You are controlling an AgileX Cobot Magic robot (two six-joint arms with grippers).
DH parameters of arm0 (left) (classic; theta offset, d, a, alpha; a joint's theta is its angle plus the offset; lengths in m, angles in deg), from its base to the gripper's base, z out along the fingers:
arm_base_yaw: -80.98 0.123 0 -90
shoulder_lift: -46.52 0 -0.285 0
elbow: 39.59 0 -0.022 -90
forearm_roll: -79.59 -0.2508 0 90
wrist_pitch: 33.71 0 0.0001 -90
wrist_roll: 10.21 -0.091 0 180
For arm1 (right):
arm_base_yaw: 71.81 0.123 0 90
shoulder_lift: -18.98 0 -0.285 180
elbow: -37.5 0 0.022 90
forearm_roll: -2.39 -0.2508 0 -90
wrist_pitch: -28.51 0 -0.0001 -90
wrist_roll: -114.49 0.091 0 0
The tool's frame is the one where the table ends.
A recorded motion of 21 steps. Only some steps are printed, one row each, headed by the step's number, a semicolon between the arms.
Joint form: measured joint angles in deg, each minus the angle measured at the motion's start. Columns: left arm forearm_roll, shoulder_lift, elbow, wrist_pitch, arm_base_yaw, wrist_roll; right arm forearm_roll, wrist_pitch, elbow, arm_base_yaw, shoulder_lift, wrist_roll.
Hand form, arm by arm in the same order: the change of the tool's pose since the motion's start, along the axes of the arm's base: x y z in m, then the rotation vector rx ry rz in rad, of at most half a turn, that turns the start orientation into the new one. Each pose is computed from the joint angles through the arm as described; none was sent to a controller.
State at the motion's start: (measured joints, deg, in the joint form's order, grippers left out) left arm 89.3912 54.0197 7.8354 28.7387 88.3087 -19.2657; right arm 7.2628 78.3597 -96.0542 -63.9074 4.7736 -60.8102
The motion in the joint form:
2: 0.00 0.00 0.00 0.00 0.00 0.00; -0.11 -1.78 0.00 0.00 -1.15 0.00
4: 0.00 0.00 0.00 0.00 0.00 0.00; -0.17 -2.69 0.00 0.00 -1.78 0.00
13: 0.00 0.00 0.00 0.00 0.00 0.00; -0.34 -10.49 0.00 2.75 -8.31 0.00
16: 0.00 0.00 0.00 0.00 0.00 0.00; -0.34 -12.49 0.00 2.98 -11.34 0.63
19: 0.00 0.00 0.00 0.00 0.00 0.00; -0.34 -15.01 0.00 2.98 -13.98 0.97
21: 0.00 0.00 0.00 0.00 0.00 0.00; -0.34 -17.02 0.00 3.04 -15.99 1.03
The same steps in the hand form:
2: 0.0000 0.0000 0.0000 0.0000 0.0000 0.0000; 0.0045 0.0009 0.0023 0.0019 -0.0107 0.0032
4: 0.0000 0.0000 0.0000 0.0000 0.0000 0.0000; 0.0070 0.0014 0.0034 0.0029 -0.0155 0.0049
13: 0.0000 0.0000 0.0000 0.0000 0.0000 0.0000; 0.0319 0.0082 0.0109 0.0050 -0.0371 0.0641
16: 0.0000 0.0000 0.0000 0.0000 0.0000 0.0000; 0.0428 0.0107 0.0110 0.0117 -0.0183 0.0670
19: 0.0000 0.0000 0.0000 0.0000 0.0000 0.0000; 0.0527 0.0128 0.0117 0.0160 -0.0156 0.0683
21: 0.0000 0.0000 0.0000 0.0000 0.0000 0.0000; 0.0604 0.0146 0.0121 0.0163 -0.0155 0.0717

